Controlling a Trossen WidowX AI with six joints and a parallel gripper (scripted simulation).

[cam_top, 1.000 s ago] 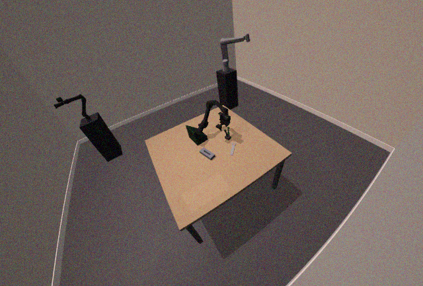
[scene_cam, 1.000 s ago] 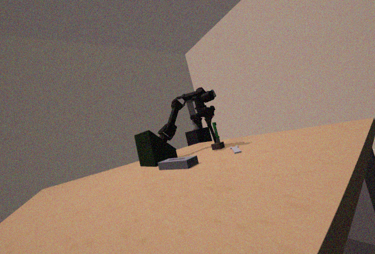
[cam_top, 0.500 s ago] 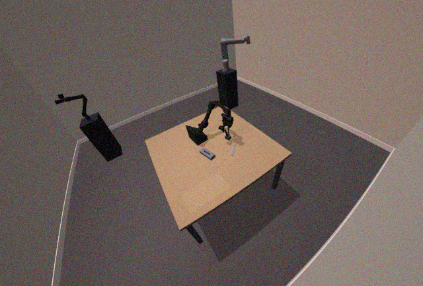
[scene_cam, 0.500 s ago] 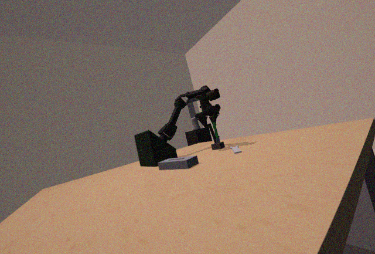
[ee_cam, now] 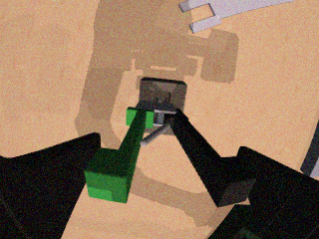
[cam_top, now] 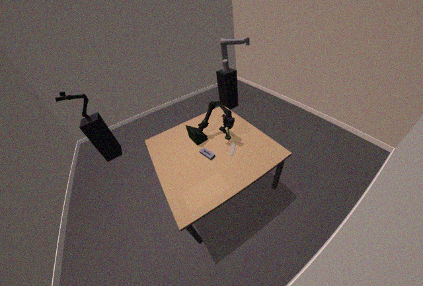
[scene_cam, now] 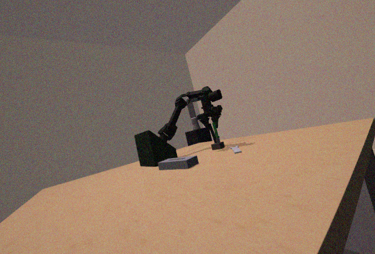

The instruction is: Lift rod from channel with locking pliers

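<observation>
The dark handle is 2 cm to the right of my gripper tip and 2 cm below it. Also, from my gripper tip: grey channel block (33 cm to the right, 10 cm below, 5 cm ahead); grey piece (15 cm ahead, 12 cm below, 4 cm to the right); dark block (11 cm below, 1 cm to the left).
</observation>
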